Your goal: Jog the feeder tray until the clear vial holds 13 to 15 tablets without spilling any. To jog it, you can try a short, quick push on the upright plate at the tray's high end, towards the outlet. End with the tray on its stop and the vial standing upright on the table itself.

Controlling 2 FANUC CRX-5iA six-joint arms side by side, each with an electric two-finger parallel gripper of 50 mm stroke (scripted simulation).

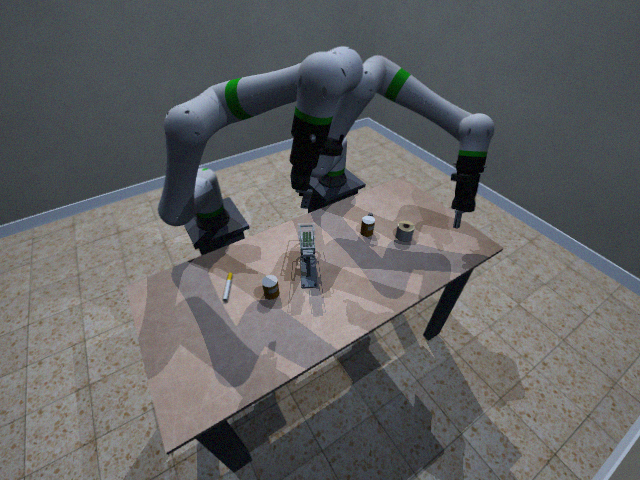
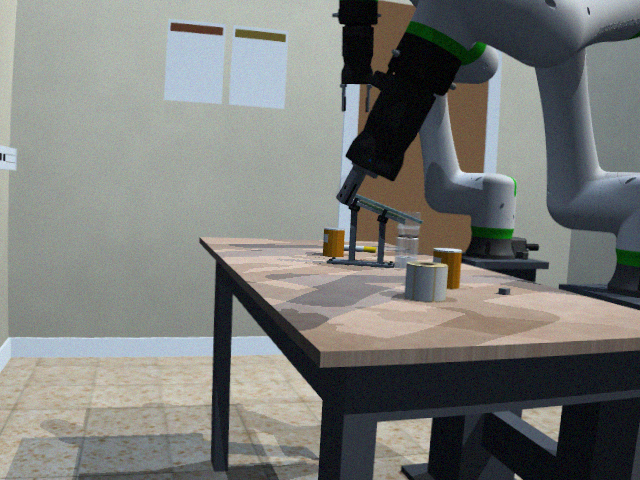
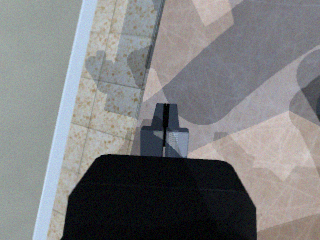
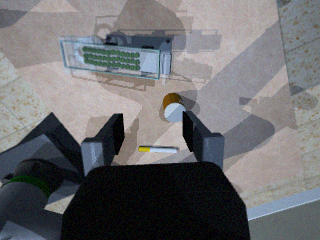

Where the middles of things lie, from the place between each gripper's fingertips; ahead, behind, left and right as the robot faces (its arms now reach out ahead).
Labels:
Right now my left hand [image 2: 342, 202] is 170 mm past the label roll [image 2: 425, 281], 150 mm above it and 70 mm to the left of it.
I see the label roll 470 mm to the left of my right hand [image 2: 355, 111] and 360 mm below it.

